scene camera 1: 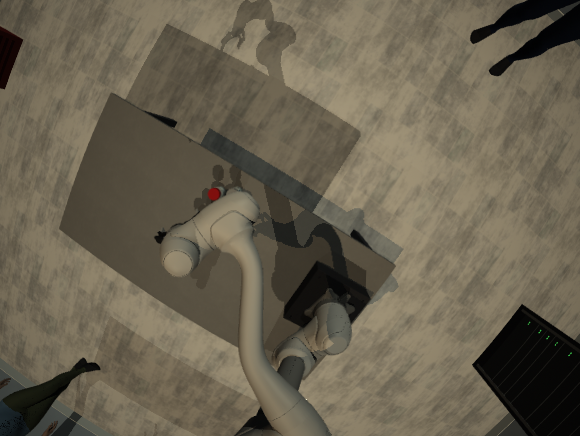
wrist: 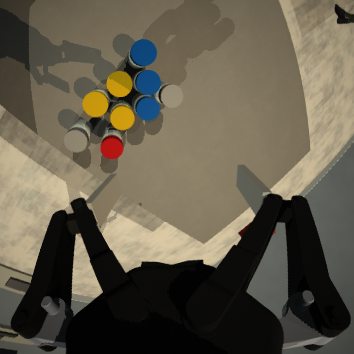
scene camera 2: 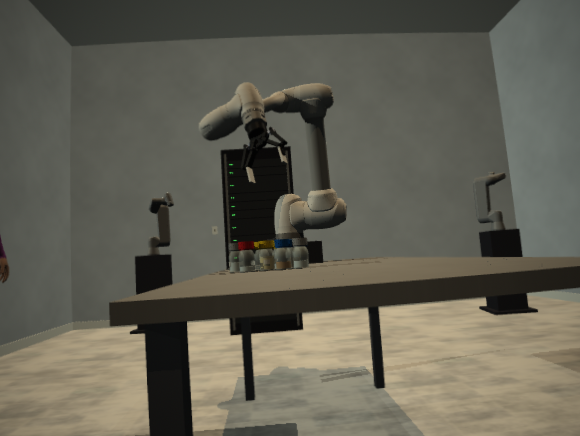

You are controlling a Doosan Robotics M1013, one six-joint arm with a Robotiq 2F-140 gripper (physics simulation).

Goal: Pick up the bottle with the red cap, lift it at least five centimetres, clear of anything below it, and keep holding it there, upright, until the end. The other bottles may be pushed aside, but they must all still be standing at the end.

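Frame: origin at the arm's base, x right, y ahead, z up, level; centimetres.
Where they show: gripper, fingertip midpoint: [scene camera 1: 180, 221] [wrist: 176, 179] [scene camera 2: 268, 173]; arm's base, origin of the base link: [scene camera 1: 329, 310].
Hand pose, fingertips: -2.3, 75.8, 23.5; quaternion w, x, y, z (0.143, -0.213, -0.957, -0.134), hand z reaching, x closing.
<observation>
Things, the pixels of their top centre, and the offset from my fingertips, as dx, dy, dz.
- bottle with the red cap, middle of its top: [wrist: 111, 148] [scene camera 2: 245, 241] [scene camera 1: 213, 194] +9.5, +0.2, -23.7
- yellow-capped bottle, middle of its top: [wrist: 122, 118] [scene camera 2: 265, 240] +3.1, -4.2, -23.7
The bottle with the red cap [scene camera 1: 214, 194] [scene camera 2: 246, 257] [wrist: 112, 147] stands upright on the table [scene camera 1: 125, 165] [scene camera 2: 350, 295] [wrist: 240, 110], at one corner of the bottle group. A yellow-capped bottle [wrist: 122, 118] stands close beside it, and a grey-capped bottle [wrist: 76, 140] stands on its other side with a gap. My gripper [scene camera 2: 267, 166] [wrist: 176, 179] is open and empty, high above the table and tilted. In the wrist view the red cap lies ahead of the left finger. In scene camera 1 the arm hides most of the gripper and the other bottles.
Two more yellow-capped bottles [wrist: 95, 104] [wrist: 119, 83], several blue-capped bottles [wrist: 143, 52] [scene camera 2: 283, 256] and another grey-capped bottle [wrist: 171, 95] stand upright in the group. The arm's black base plate [scene camera 1: 300, 295] is at the table's other end. A dark rack [scene camera 2: 224, 200] stands behind.
</observation>
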